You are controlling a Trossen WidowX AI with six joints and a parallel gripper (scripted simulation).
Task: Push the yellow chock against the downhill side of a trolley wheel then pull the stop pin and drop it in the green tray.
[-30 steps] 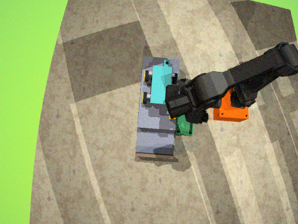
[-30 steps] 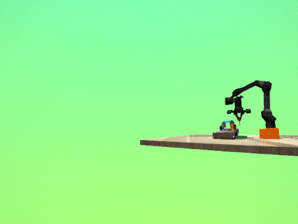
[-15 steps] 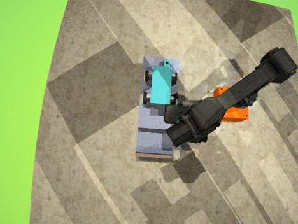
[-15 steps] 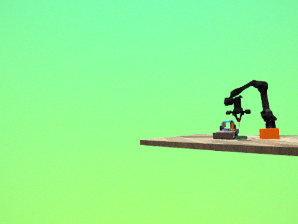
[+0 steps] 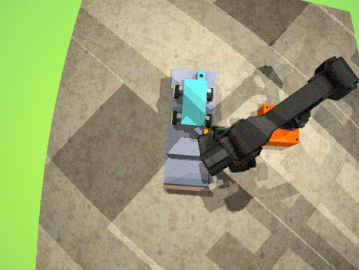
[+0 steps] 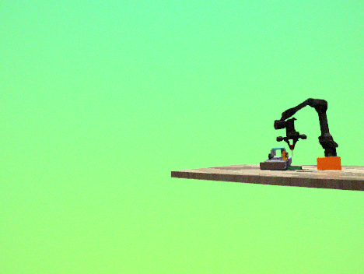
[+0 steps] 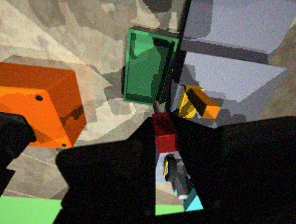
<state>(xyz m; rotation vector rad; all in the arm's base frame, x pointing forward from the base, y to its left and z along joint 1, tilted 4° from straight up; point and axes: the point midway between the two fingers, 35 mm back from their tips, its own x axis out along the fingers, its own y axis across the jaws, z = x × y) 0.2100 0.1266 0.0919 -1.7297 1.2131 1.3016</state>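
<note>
My gripper tip is right at the red-headed stop pin. The rest, counted from my gripper tip: cyan trolley: 120 mm ahead, 90 mm to the right, 20 mm below; then yellow chock: 50 mm ahead, 10 mm to the right, 50 mm below; then green tray: 10 mm behind, 140 mm below.
</note>
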